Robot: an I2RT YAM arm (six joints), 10 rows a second.
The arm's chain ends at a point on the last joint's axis. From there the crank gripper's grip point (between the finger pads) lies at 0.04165 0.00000 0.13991 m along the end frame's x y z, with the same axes.
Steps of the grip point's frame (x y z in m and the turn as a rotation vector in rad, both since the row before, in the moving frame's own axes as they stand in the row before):
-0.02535 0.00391 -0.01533 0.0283 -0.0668 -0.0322
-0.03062 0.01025 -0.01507 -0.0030 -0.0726 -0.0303
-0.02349 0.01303 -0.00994 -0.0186 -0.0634 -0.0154
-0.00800 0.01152 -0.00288 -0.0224 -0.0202 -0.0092
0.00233 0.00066 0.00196 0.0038 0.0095 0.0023
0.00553 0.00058 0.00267 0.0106 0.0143 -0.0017
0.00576 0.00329 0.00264 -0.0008 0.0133 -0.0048
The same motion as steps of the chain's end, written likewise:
-0.01584 0.00909 -0.01772 0.0283 -0.0668 -0.0322
-0.02035 0.01093 -0.01772 -0.0030 -0.0726 -0.0303
-0.01456 0.01098 -0.01228 -0.0186 -0.0634 -0.0154
-0.00518 0.00875 -0.00366 -0.0224 -0.0202 -0.0092
0.00100 0.00109 0.00236 0.0038 0.0095 0.0023
0.00353 0.00213 0.00329 0.0106 0.0143 -0.0017
0.00390 0.00338 0.00321 -0.0008 0.0133 -0.0048

